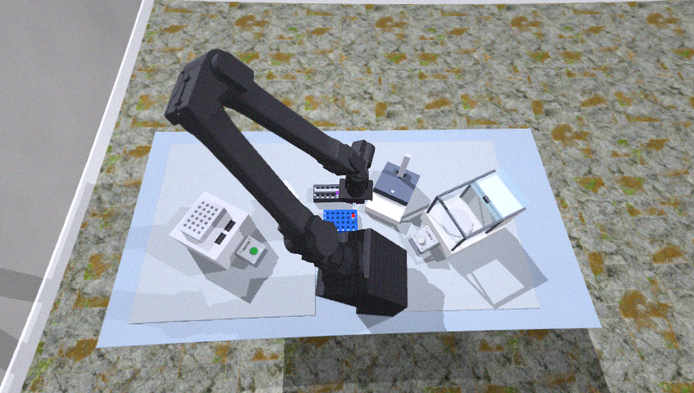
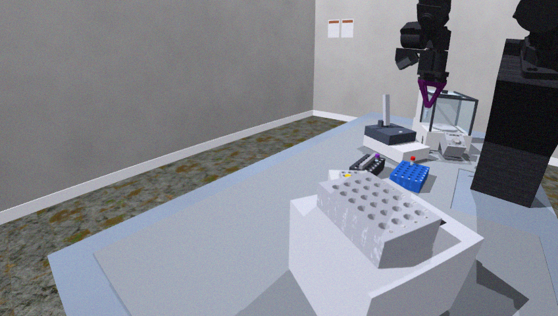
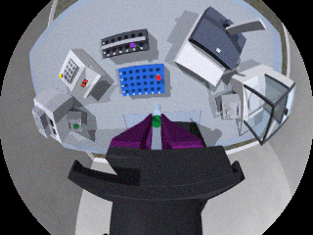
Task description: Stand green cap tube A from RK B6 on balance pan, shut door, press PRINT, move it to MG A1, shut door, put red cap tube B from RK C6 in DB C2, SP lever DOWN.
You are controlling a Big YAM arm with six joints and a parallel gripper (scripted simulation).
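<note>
My hand is 38 cm to the left of the round pan, 14 cm above it and 3 cm past it. Round my hand: blue rack RK 20 cm below, 4 cm to the left, 1 cm ahead; magnet block 19 cm below, 13 cm ahead, 8 cm to the left; SP lever 20 cm to the right, 17 cm ahead, 7 cm below.
</note>
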